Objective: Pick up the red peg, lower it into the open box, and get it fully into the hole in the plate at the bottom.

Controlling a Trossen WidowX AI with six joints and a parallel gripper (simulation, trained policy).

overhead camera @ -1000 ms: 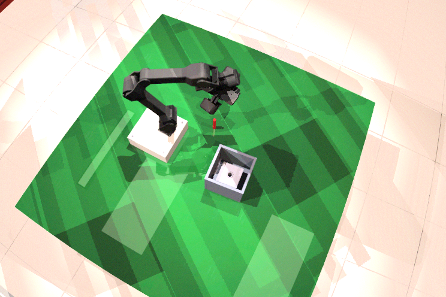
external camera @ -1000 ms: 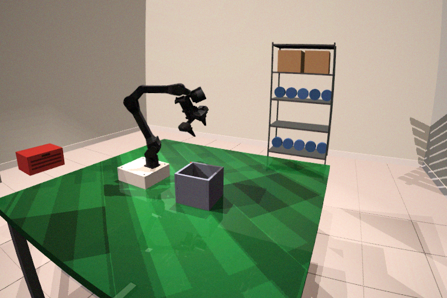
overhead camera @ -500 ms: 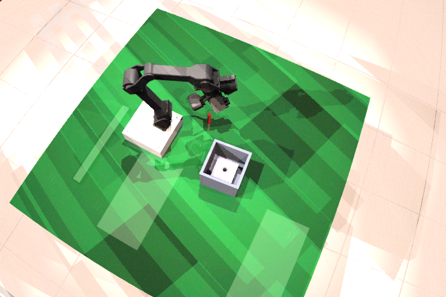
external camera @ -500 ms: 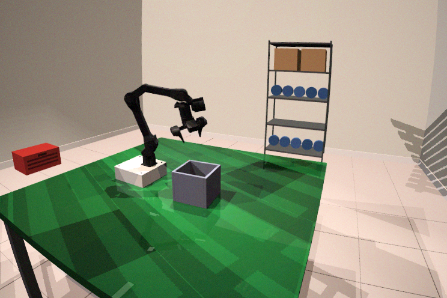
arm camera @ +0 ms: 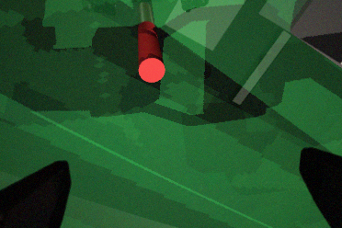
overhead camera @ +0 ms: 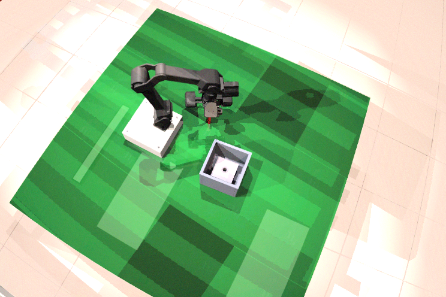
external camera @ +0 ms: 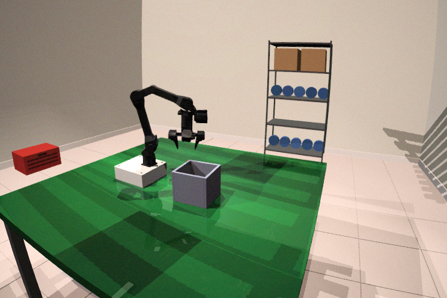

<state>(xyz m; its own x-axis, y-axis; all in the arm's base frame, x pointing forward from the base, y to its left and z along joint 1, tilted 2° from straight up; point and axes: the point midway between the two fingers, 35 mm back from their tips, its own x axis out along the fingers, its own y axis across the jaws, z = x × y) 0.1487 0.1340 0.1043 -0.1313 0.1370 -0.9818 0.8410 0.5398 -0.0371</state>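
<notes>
The red peg lies 100 mm below my gripper tip, 20 mm ahead of it and 10 mm to the right of it. Round my gripper tip: plate 190 mm to the right, 190 mm ahead, 90 mm below.
</notes>
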